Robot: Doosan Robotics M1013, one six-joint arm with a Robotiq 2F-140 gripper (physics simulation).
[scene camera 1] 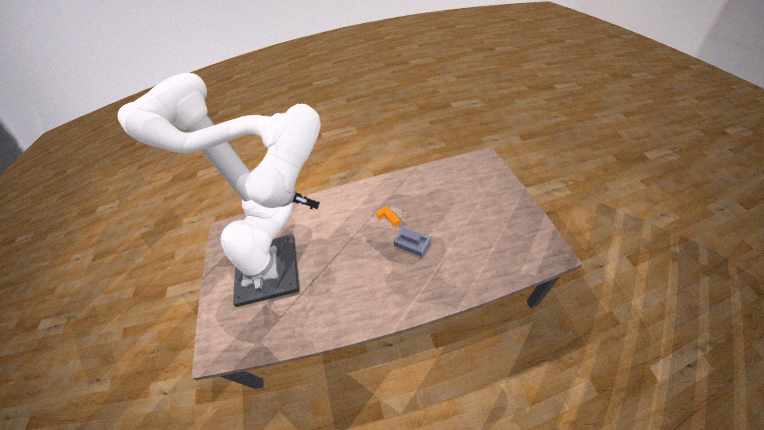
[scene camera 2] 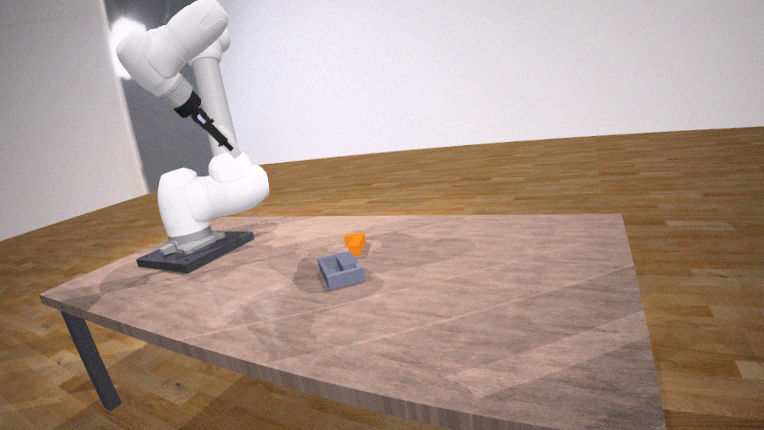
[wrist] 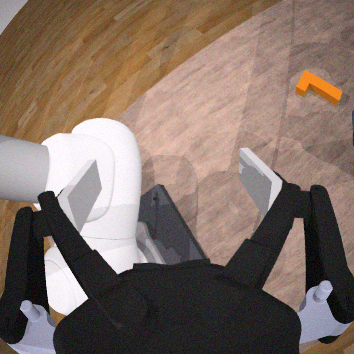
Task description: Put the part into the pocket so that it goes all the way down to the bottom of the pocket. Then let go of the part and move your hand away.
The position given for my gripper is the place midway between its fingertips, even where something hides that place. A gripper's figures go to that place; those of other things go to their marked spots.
My gripper (scene camera 2: 231, 147) is 1.30 m from the lens. A grey pocket block (scene camera 2: 339, 270) is 1.05 m from the lens.
